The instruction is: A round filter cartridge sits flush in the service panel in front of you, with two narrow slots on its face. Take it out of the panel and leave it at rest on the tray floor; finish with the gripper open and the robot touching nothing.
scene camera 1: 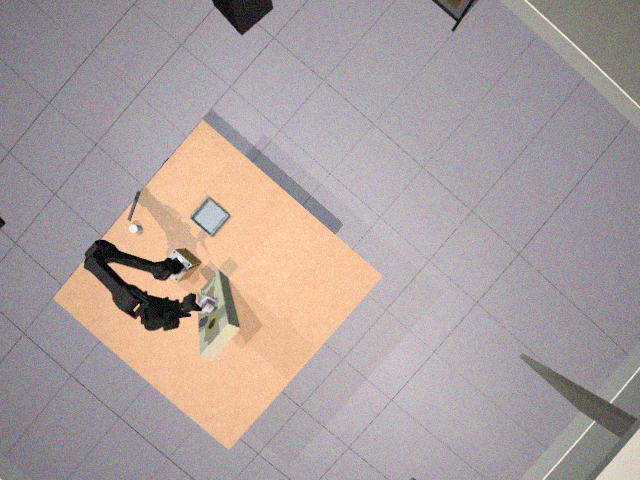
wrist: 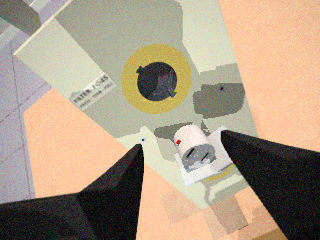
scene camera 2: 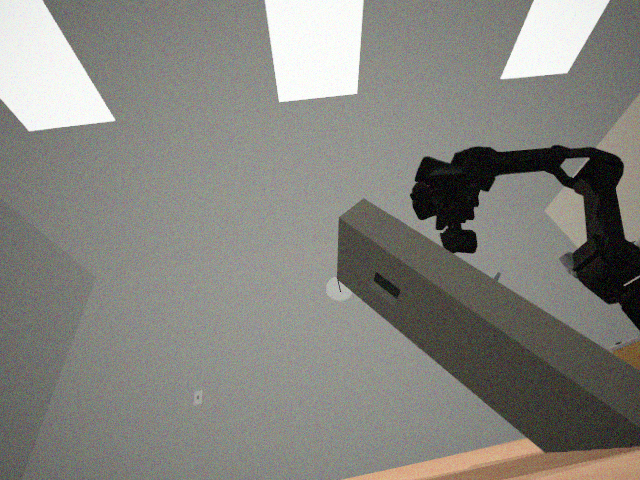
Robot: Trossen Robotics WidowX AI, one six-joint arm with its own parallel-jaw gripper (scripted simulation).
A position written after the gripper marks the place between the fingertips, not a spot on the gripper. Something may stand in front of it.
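The gripper [scene camera 2: 442, 243] [scene camera 1: 196, 312] [wrist: 181, 142] is open and holds nothing. A service panel [scene camera 2: 564, 392] [scene camera 1: 215, 329] [wrist: 141, 78] is present, as is a light blue square tray [scene camera 1: 209, 216].
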